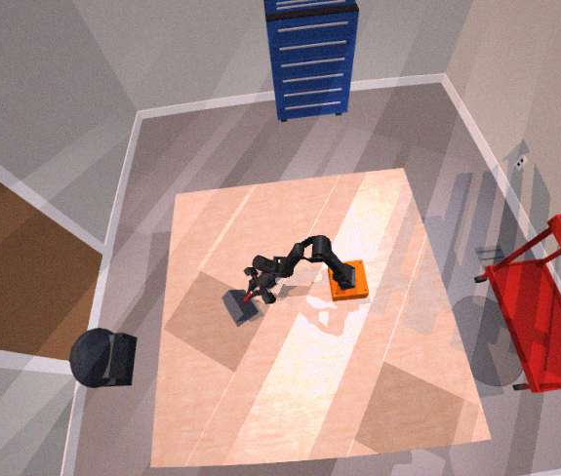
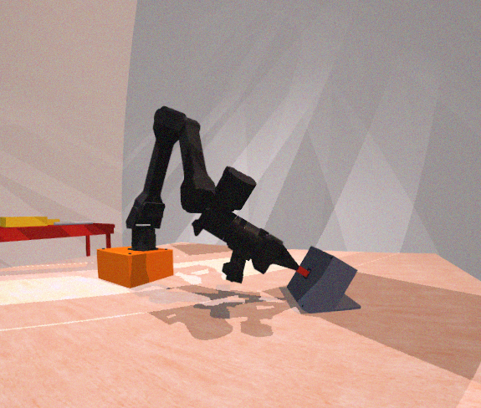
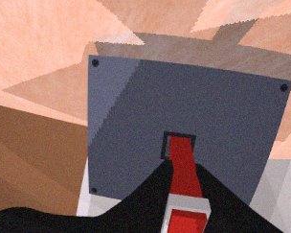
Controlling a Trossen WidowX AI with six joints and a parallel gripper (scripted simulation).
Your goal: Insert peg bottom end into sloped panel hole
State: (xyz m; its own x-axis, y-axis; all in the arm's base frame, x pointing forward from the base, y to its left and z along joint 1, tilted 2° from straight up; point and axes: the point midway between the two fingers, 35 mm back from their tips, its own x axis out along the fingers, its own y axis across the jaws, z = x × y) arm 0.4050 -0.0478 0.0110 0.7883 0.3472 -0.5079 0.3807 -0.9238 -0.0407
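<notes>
My gripper tip is now 4 cm short of the grey sloped panel, 2 cm to the right of it and 3 cm above it. Round my gripper tip: red square-sided peg: 1 cm behind, 1 cm to the right, 1 cm above.
</notes>
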